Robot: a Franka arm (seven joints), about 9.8 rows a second.
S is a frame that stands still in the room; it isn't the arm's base.
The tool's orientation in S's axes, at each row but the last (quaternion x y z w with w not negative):
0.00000, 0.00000, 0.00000, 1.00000
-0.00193, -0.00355, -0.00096, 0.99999
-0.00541, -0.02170, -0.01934, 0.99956
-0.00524, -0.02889, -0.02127, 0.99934
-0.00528, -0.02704, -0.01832, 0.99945
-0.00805, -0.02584, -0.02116, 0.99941
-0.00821, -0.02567, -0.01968, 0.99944
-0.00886, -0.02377, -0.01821, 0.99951
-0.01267, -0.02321, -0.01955, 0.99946
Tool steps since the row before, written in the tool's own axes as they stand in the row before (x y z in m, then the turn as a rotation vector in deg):
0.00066, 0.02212, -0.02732, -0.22, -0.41, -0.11
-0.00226, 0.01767, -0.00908, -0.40, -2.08, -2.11
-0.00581, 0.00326, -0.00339, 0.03, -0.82, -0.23
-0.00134, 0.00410, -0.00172, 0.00, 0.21, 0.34
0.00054, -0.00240, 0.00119, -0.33, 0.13, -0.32
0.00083, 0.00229, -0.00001, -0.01, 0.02, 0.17
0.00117, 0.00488, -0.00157, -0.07, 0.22, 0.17
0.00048, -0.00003, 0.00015, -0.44, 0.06, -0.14
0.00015, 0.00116, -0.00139, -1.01, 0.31, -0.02
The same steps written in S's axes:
0.00066, 0.02212, -0.02732, -0.22, -0.41, -0.11
-0.00216, 0.01764, -0.00916, -0.39, -2.09, -2.10
-0.00553, 0.00344, -0.00367, 0.01, -0.82, -0.22
-0.00106, 0.00413, -0.00183, -0.01, 0.21, 0.34
0.00039, -0.00240, 0.00124, -0.31, 0.14, -0.34
0.00093, 0.00225, 0.00000, -0.02, 0.02, 0.17
0.00144, 0.00480, -0.00158, -0.07, 0.23, 0.16
0.00047, -0.00004, 0.00017, -0.43, 0.07, -0.16
0.00026, 0.00112, -0.00141, -0.99, 0.35, -0.07

